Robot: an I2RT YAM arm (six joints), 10 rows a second.
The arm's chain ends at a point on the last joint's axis. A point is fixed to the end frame.
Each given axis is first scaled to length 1.
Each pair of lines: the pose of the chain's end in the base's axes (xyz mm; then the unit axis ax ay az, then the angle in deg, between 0 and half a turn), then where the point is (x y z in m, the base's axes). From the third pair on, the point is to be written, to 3 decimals.
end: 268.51, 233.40, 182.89, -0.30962, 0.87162, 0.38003, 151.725
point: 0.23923 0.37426 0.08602
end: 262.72, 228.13, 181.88, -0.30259, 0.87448, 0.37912, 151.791
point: 0.23464 0.36932 0.08513
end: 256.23, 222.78, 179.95, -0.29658, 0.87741, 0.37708, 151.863
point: 0.229 0.364 0.083
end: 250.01, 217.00, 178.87, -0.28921, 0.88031, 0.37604, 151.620
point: 0.225 0.359 0.082
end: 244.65, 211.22, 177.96, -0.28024, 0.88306, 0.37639, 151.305
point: 0.222 0.354 0.082
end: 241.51, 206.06, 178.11, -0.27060, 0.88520, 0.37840, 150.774
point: 0.222 0.350 0.083
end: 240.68, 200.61, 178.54, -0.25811, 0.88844, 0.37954, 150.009
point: 0.225 0.346 0.085
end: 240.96, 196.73, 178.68, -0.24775, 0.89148, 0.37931, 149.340
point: 0.229 0.343 0.086
